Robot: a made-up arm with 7 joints. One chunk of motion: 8 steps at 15 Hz.
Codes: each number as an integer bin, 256 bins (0 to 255) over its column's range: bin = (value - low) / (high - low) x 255, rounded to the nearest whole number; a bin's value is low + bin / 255 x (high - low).
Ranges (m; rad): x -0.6..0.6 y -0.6..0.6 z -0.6..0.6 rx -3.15..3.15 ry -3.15..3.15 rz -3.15..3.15
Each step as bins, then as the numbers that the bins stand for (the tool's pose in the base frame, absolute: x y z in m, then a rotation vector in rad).
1 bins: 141 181 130 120 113 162
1 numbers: 0.0635 0.2518 0.0118 -0.1853 -0.3582 0.8524
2 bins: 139 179 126 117 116 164
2 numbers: 0.0541 0.2424 -0.0071 -0.2594 -0.2841 0.9018
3 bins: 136 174 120 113 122 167
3 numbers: 0.0400 0.2188 -0.0353 -0.3582 -0.1359 0.9759
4 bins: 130 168 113 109 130 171
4 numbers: 0.0118 0.1906 -0.0682 -0.4571 0.0618 1.0747
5 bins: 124 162 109 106 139 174
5 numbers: -0.0165 0.1624 -0.0871 -0.5312 0.2841 1.1488
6 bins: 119 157 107 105 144 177
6 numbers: -0.0400 0.1388 -0.0965 -0.5559 0.4076 1.2229
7 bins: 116 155 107 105 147 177
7 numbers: -0.0541 0.1294 -0.0965 -0.5559 0.4818 1.2229
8 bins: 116 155 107 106 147 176
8 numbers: -0.0541 0.1294 -0.0965 -0.5312 0.4818 1.1982
